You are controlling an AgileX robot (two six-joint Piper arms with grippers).
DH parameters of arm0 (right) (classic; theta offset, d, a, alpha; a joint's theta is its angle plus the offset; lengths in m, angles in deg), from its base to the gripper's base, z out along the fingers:
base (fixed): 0 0 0 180
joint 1: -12.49 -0.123 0 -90
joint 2: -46.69 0 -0.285 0
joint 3: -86.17 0 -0.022 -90
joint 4: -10.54 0.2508 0 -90
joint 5: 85.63 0 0.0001 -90
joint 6: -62.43 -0.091 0 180
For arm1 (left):
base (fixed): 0 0 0 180
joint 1: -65.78 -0.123 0 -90
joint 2: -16.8 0 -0.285 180
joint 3: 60.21 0 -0.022 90
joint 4: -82.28 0.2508 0 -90
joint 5: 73.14 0 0.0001 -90
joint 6: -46.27 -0.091 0 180
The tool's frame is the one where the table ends.
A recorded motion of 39 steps. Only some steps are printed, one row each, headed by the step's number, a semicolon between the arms.
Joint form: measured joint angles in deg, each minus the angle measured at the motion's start. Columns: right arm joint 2, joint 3, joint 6, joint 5, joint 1, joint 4; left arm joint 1, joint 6, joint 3, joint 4, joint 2, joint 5.
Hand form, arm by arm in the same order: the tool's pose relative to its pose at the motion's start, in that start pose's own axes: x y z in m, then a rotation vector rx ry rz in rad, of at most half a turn. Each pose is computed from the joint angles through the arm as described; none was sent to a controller.
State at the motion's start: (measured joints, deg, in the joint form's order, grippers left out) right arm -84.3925 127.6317 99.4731 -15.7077 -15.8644 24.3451; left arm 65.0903 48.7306 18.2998 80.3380 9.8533 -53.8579
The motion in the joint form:
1: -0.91 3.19 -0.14 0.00 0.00 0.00; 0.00 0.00 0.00 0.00 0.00 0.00
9: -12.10 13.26 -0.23 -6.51 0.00 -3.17; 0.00 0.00 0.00 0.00 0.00 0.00
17: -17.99 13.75 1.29 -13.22 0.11 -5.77; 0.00 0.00 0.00 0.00 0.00 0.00
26: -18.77 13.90 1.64 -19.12 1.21 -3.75; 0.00 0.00 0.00 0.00 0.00 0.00
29: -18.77 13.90 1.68 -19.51 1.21 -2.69; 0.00 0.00 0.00 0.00 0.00 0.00
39: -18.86 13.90 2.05 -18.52 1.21 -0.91; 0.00 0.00 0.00 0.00 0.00 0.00
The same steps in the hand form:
1: -0.0076 -0.0032 -0.0056 0.0206 -0.0328 -0.0065; 0.0000 0.0000 0.0000 0.0000 0.0000 0.0000
9: -0.0211 -0.0330 0.0486 0.1194 -0.0771 -0.0219; 0.0000 0.0000 0.0000 0.0000 0.0000 0.0000
17: -0.0133 -0.0481 0.0977 0.1736 -0.0658 -0.0534; 0.0000 0.0000 0.0000 0.0000 0.0000 0.0000
26: -0.0151 -0.0606 0.1001 0.2158 -0.1549 -0.0272; 0.0000 0.0000 0.0000 0.0000 0.0000 0.0000
29: -0.0163 -0.0599 0.1001 0.2079 -0.1702 -0.0183; 0.0000 0.0000 0.0000 0.0000 0.0000 0.0000
39: -0.0162 -0.0573 0.1014 0.1764 -0.1716 -0.0076; 0.0000 0.0000 0.0000 0.0000 0.0000 0.0000

